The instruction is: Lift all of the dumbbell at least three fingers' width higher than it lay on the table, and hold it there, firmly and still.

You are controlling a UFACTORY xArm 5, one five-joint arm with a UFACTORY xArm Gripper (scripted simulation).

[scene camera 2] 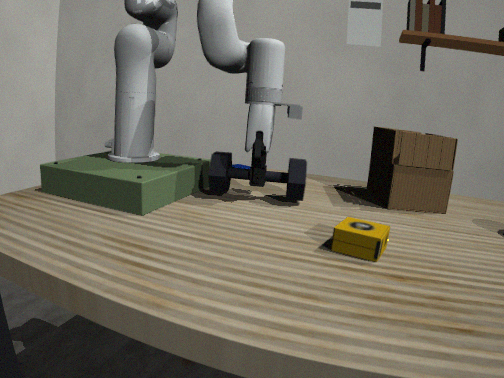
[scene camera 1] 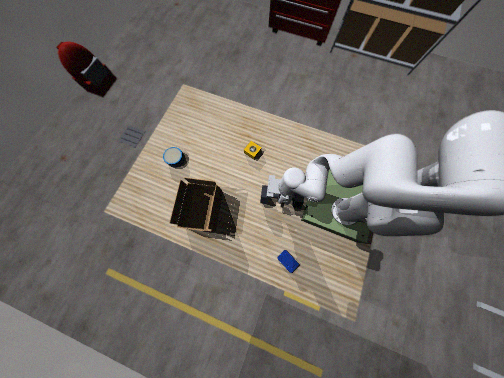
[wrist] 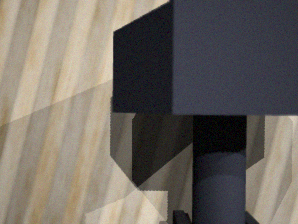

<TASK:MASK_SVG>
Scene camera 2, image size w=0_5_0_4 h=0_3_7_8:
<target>gripper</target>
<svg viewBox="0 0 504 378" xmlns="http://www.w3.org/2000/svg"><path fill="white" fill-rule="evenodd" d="M245 101L246 104L250 104L245 143L246 152L252 149L249 185L264 187L267 168L265 157L270 150L272 142L275 106L281 105L269 102Z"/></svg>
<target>dumbbell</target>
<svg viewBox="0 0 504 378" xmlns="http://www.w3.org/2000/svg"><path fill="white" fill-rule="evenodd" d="M266 171L266 182L287 183L286 199L303 201L307 170L305 159L290 158L288 173ZM212 154L208 174L210 192L227 193L230 188L231 178L250 180L250 169L232 168L232 153L215 152Z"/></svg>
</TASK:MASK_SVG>
